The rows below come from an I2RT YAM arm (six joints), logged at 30 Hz.
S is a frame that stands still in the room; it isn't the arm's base.
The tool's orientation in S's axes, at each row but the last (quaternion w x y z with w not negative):
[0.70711 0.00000 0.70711 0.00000]
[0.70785 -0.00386 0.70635 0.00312]
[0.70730 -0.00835 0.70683 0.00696]
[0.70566 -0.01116 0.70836 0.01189]
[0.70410 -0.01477 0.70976 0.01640]
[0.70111 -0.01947 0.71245 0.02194]
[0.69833 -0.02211 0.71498 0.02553]
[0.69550 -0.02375 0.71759 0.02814]
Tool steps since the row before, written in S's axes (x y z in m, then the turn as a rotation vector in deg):
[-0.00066 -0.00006 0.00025 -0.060 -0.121 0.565]
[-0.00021 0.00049 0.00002 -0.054 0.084 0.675]
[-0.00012 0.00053 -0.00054 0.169 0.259 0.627]
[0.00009 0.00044 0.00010 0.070 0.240 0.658]
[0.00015 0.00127 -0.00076 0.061 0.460 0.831]
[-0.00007 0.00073 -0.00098 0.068 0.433 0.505]
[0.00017 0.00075 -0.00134 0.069 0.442 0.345]
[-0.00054 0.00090 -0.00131 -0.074 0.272 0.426]
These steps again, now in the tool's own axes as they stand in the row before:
[-0.00025 -0.00006 -0.00066 -0.565 -0.121 -0.060]
[-0.00002 0.00049 -0.00021 -0.675 0.084 -0.052]
[0.00054 0.00053 -0.00011 -0.627 0.254 0.175]
[-0.00010 0.00044 0.00010 -0.658 0.238 0.075]
[0.00076 0.00126 0.00021 -0.830 0.459 0.075]
[0.00098 0.00073 -0.00001 -0.505 0.430 0.085]
[0.00134 0.00073 0.00025 -0.345 0.438 0.091]
[0.00133 0.00093 -0.00043 -0.422 0.280 -0.067]

